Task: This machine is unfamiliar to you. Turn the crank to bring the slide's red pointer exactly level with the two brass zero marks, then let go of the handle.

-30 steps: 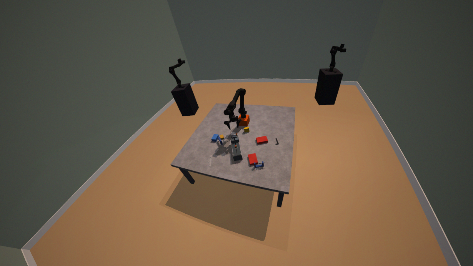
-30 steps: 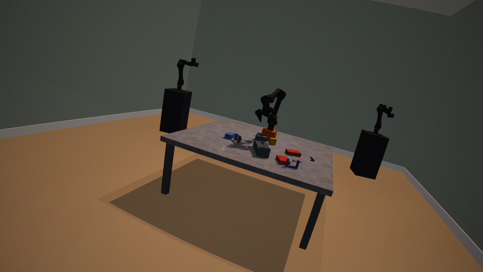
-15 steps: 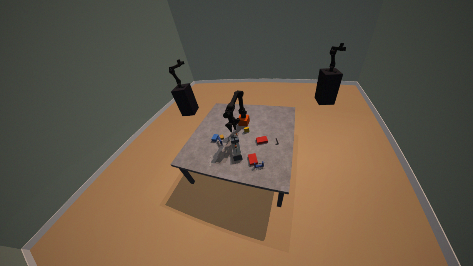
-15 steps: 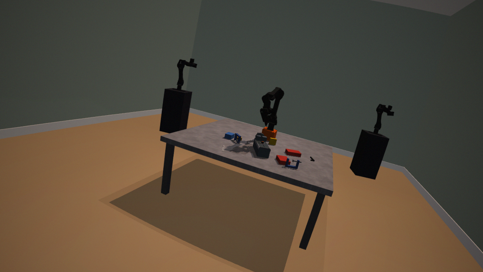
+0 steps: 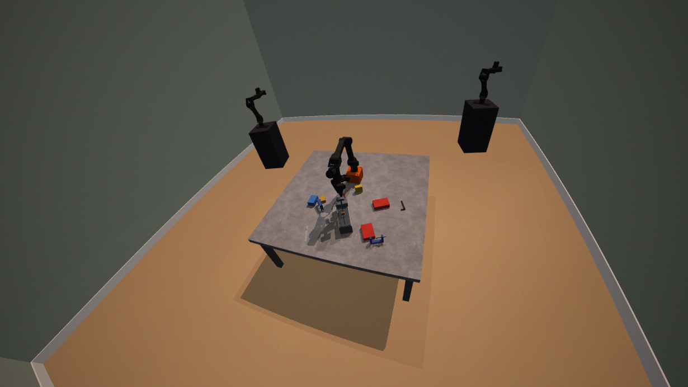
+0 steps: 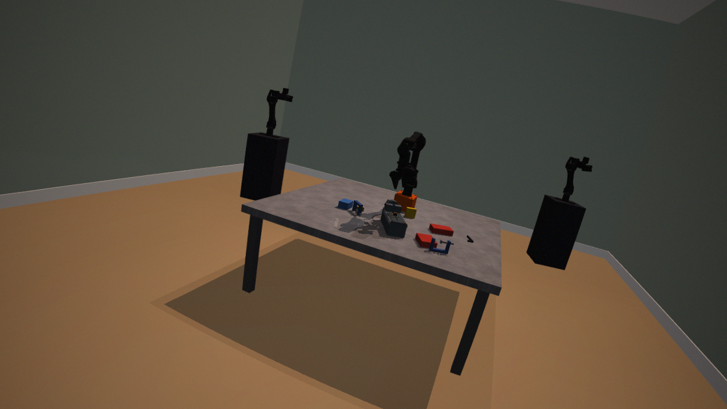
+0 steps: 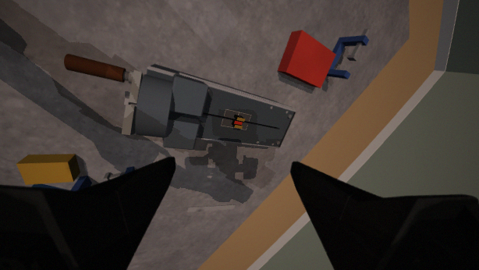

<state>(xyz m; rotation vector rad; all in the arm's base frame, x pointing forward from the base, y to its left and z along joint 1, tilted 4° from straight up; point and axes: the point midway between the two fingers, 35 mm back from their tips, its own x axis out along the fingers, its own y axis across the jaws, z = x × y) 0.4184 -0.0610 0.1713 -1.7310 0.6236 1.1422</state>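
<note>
My gripper tip is now 130 mm above the brown crank handle and 120 mm past it. The rest, counted from my gripper tip: yellow cube: 260 mm behind, 180 mm below, 100 mm to the left; red pointer: 130 mm below, 60 mm ahead, 10 mm to the left; blue block: 290 mm to the right, 190 mm below, 140 mm behind.
</note>
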